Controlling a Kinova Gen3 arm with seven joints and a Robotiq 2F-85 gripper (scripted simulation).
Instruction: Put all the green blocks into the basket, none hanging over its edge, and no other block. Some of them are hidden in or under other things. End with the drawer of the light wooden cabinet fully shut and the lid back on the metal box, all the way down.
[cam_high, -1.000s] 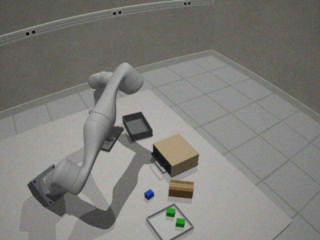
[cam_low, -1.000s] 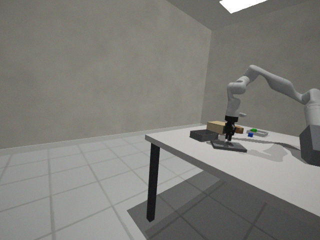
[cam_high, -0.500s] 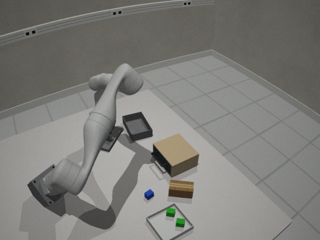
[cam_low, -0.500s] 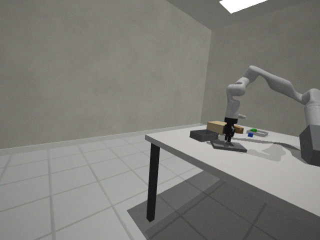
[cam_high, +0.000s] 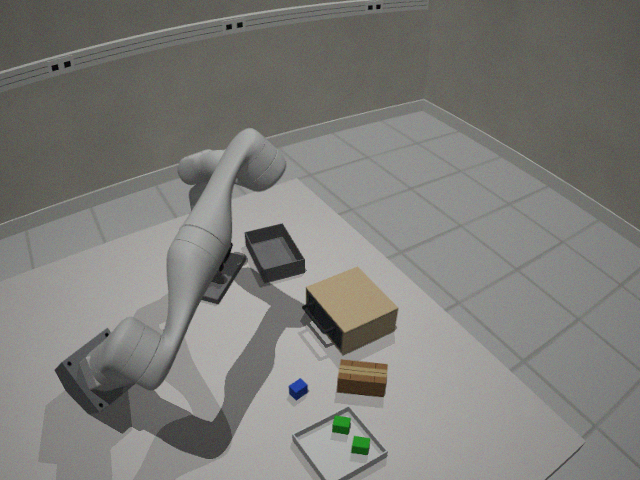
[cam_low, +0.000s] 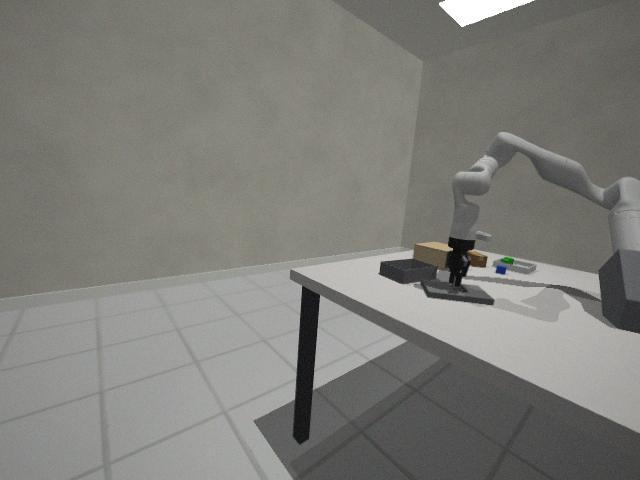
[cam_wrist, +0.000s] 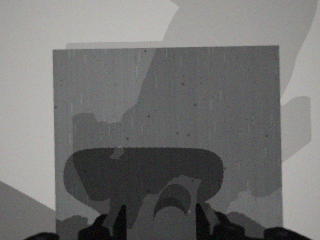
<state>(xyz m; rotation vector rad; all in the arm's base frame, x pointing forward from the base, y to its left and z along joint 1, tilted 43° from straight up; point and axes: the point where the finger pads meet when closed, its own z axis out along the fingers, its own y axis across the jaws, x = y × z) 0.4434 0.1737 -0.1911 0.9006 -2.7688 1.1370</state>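
Now: the knobbed lid 3 cm below my hand. The rest, counted from my hand: blue block: 46 cm to the right, 7 cm behind, 3 cm below; then light wooden cabinet: 37 cm to the right, 17 cm ahead; then darker brown wooden box: 54 cm to the right, 5 cm ahead, 1 cm below.
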